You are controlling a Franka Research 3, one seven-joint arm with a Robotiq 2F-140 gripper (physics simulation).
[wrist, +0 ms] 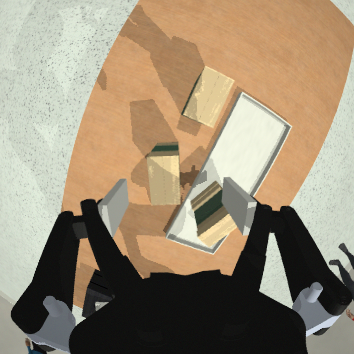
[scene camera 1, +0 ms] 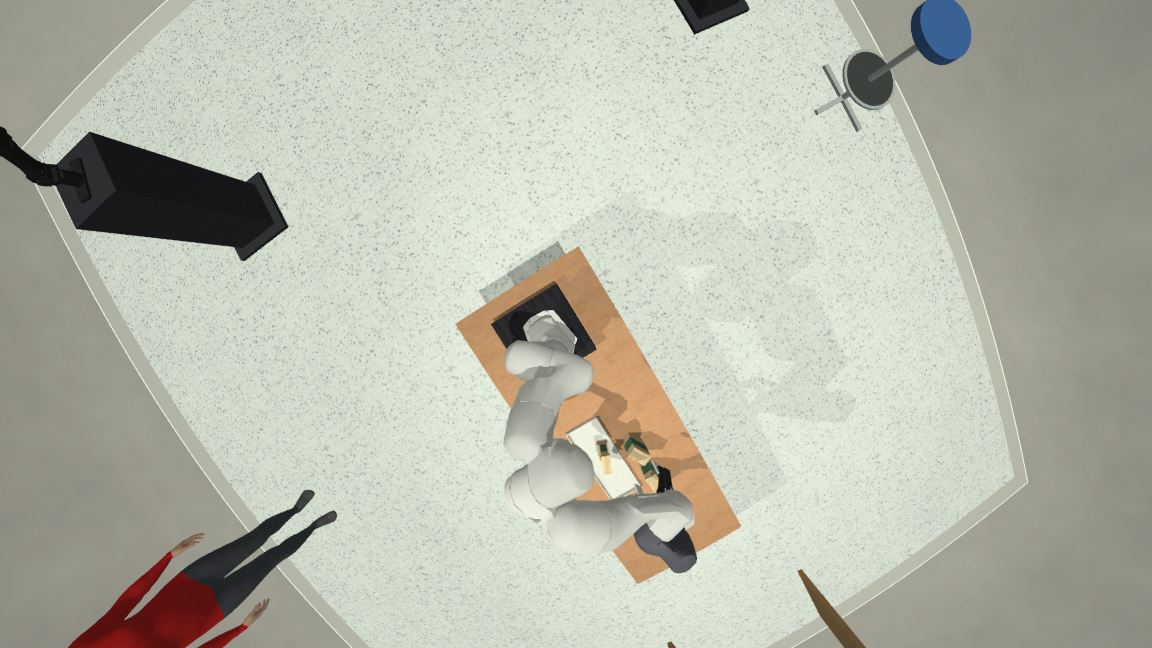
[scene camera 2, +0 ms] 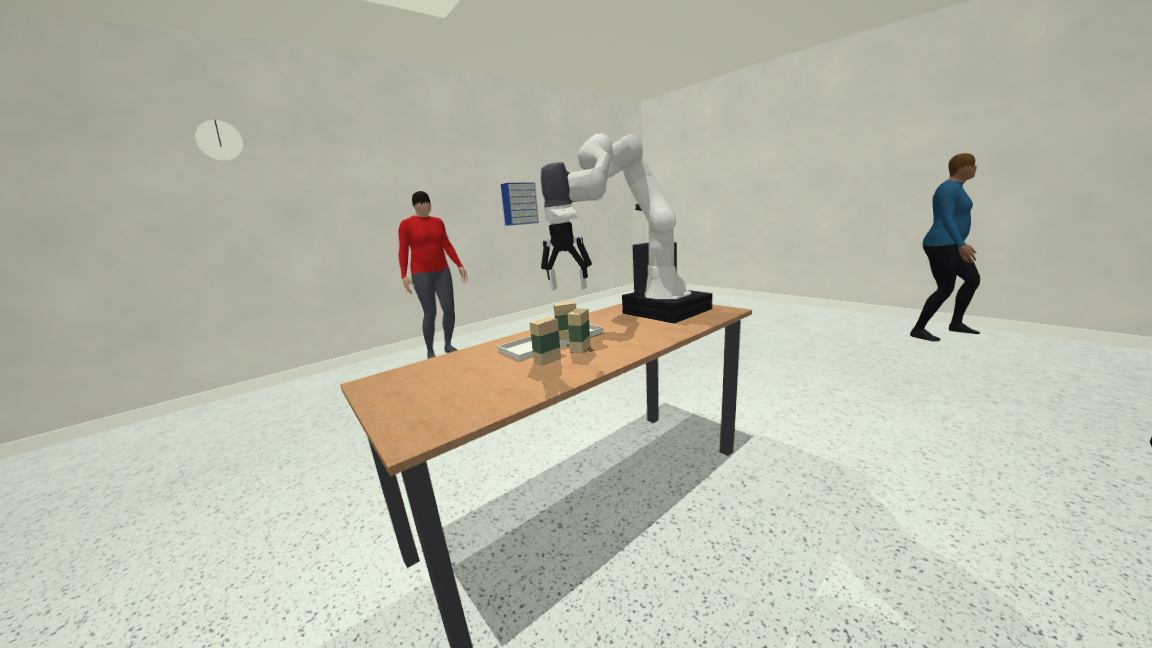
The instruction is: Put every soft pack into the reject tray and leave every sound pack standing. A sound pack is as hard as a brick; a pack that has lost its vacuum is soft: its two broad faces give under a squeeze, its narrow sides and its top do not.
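My gripper (scene camera 2: 568, 282) (wrist: 175, 190) is open and empty, high above the packs. Three tan packs with dark green bands show. One pack (scene camera 1: 635, 445) (scene camera 2: 579, 330) (wrist: 164, 179) stands upright on the table on the robot-base side; in the wrist view its top shows between the fingers, below them. A second pack (scene camera 1: 648, 472) (scene camera 2: 544, 341) (wrist: 209, 96) stands upright on the table farther from the base. A third pack (scene camera 1: 604, 456) (scene camera 2: 564, 315) (wrist: 217, 215) stands in the white reject tray (scene camera 1: 584, 435) (scene camera 2: 515, 351) (wrist: 250, 135), at its base-side end, partly hidden by a finger in the wrist view.
The wooden table (scene camera 1: 668, 419) (scene camera 2: 451, 402) (wrist: 300, 50) carries the packs, the tray and the black robot base (scene camera 2: 667, 306). The tray lies close beside the two packs on the table. A person in red (scene camera 1: 161, 596) (scene camera 2: 422, 241) and a person in blue (scene camera 2: 953, 209) are away from the table.
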